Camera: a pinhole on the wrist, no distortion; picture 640 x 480 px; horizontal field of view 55.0 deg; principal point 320.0 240.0 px. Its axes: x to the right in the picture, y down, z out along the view. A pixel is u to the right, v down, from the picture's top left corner.
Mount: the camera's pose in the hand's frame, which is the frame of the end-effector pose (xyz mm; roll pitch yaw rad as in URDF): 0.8 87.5 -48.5 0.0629 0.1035 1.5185
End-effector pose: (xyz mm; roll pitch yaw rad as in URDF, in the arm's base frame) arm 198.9 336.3 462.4 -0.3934 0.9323 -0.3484
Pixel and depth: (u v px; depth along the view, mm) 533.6 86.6 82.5
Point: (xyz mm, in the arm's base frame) 242.2 453.3 427.5
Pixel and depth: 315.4 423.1 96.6
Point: 230.3 441.4 484.2
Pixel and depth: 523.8 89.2 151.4
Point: 309.3 482.3 439.2
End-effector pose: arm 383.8 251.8 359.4 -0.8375 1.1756 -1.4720
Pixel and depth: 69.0 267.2 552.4
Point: 755.9 -93.1 515.3
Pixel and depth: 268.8 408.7 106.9
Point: 485.8 295.5 368.9
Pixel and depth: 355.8 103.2 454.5
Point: 795.5 102.0 293.4
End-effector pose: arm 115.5 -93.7 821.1 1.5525 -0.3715 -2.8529
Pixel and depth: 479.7 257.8 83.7
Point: 143.3 -53.8 933.1
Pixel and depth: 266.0 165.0 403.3
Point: -18.3 232.4 938.0
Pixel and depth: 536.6 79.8 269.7
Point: 46.6 95.8 1049.4
